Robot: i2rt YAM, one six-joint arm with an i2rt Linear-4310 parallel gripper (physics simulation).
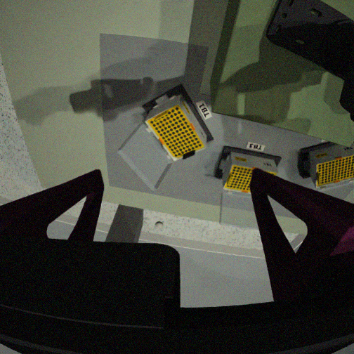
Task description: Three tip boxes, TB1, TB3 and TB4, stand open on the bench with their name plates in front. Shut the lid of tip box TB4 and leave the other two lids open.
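Note:
My gripper [176, 177] is open and empty, its fingertips wide apart. Tip box TB1 [175, 132], with a yellow tip rack, stands turned at an angle above the gap between the fingers. Its pale lid [146, 157] is open towards the lower left. Tip box TB3 [239, 179] stands right of it, partly behind the right fingertip; its lid [237, 209] is open towards the bottom. A third tip box, at the place of TB4 [332, 171], is at the right edge and partly cut off. Its name plate cannot be read and its lid cannot be made out.
The boxes stand on a grey mat [122, 115]. A large greenish block [280, 92] is behind TB3 at the upper right, with a black perforated part [312, 37] above it. Arm shadows fall across the bench left of TB1. The bench edge runs below the boxes.

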